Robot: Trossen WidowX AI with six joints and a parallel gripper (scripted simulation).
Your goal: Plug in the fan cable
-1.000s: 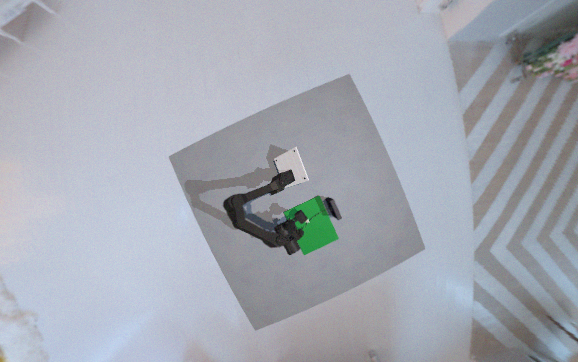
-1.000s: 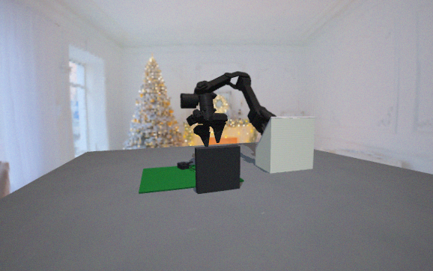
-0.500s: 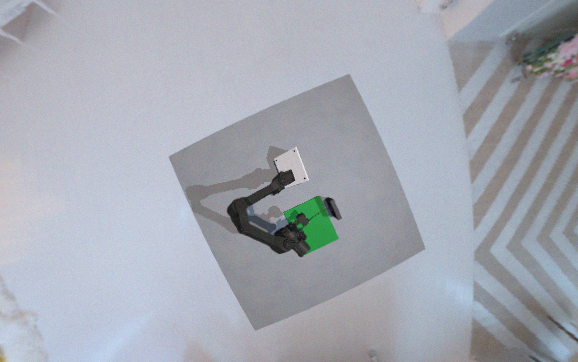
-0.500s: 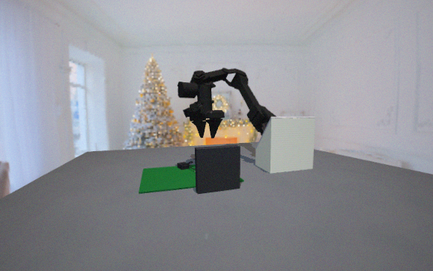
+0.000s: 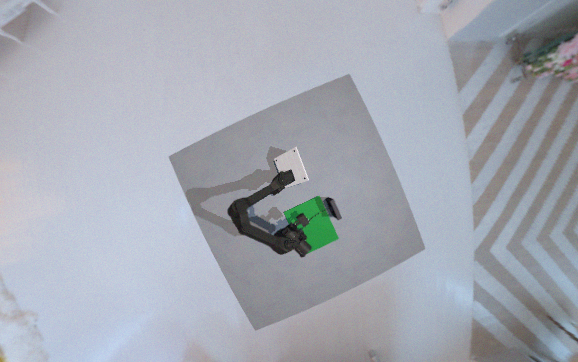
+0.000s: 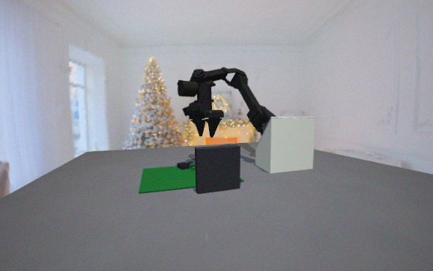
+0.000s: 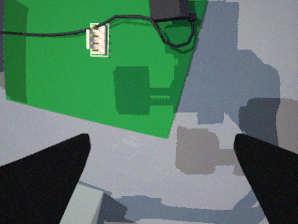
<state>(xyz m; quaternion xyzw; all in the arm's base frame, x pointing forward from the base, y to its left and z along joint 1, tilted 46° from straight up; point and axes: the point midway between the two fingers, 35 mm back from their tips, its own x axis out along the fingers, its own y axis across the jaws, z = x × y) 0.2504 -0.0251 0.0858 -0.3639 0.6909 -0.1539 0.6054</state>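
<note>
My gripper tip is 10 cm above the black fan plug, 9 cm short of it and 3 cm to the right of it. Also, from my gripper tip: black fan: 25 cm to the left, 6 cm below, 1 cm ahead; then board: 13 cm below, 11 cm to the left, 8 cm ahead; then white four-pin fan header: 12 cm below, 9 cm to the left, 4 cm ahead.
</note>
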